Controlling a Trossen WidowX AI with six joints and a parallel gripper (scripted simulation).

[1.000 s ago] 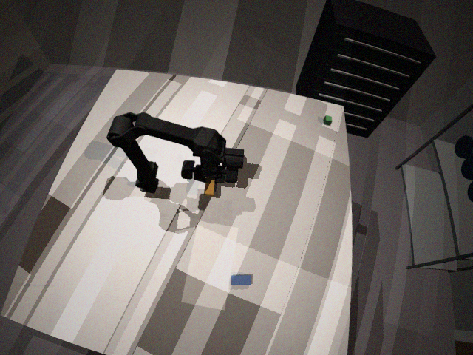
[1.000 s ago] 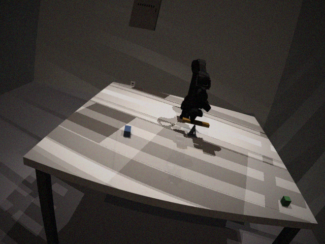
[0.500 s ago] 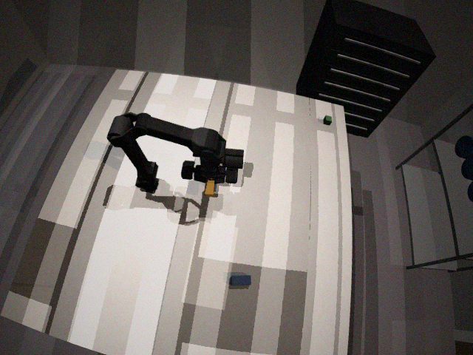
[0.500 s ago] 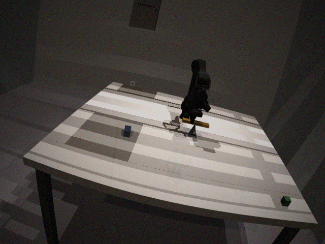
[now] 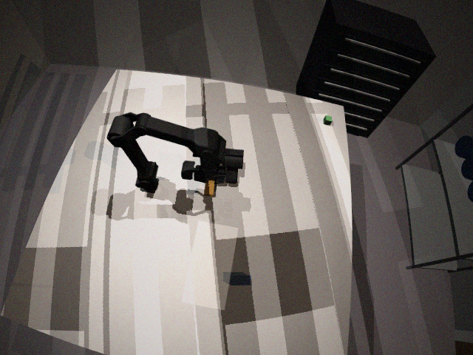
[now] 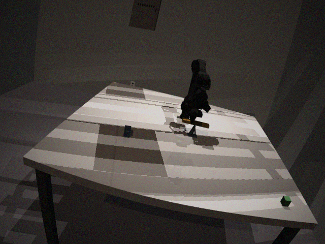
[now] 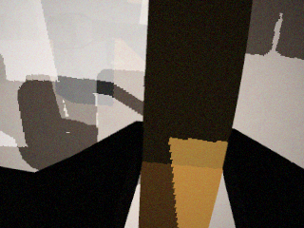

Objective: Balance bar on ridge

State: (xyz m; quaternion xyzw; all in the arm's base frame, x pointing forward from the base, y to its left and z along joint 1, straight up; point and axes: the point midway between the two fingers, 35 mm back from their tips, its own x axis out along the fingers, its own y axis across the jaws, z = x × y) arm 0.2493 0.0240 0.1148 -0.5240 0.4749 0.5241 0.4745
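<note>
Right now my gripper tip is 3 cm to the right of the bar. The rest, counted from my gripper tip: blue block: 17 cm ahead, 32 cm to the right, 6 cm below; then green cube: 49 cm ahead, 48 cm to the left, 6 cm below.
</note>
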